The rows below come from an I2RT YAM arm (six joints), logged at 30 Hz.
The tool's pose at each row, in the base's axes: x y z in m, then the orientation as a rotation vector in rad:
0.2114 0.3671 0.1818 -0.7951 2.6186 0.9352
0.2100 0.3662 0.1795 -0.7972 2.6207 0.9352
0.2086 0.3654 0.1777 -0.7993 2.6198 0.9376
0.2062 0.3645 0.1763 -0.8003 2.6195 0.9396
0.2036 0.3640 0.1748 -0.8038 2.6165 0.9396
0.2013 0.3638 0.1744 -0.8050 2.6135 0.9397
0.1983 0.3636 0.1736 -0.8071 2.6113 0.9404
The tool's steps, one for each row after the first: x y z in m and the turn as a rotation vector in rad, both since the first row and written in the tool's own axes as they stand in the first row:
0.0024 -0.0010 0.0011 -0.0003 0.0027 -0.0002
0.0046 -0.0016 0.0019 -0.0023 0.0031 -0.0013
0.0075 -0.0015 0.0023 -0.0039 0.0034 -0.0016
0.0105 -0.0011 0.0030 -0.0044 0.0025 -0.0048
0.0126 -0.0001 0.0030 -0.0046 0.0006 -0.0068
0.0154 0.0010 0.0034 -0.0054 -0.0003 -0.0088

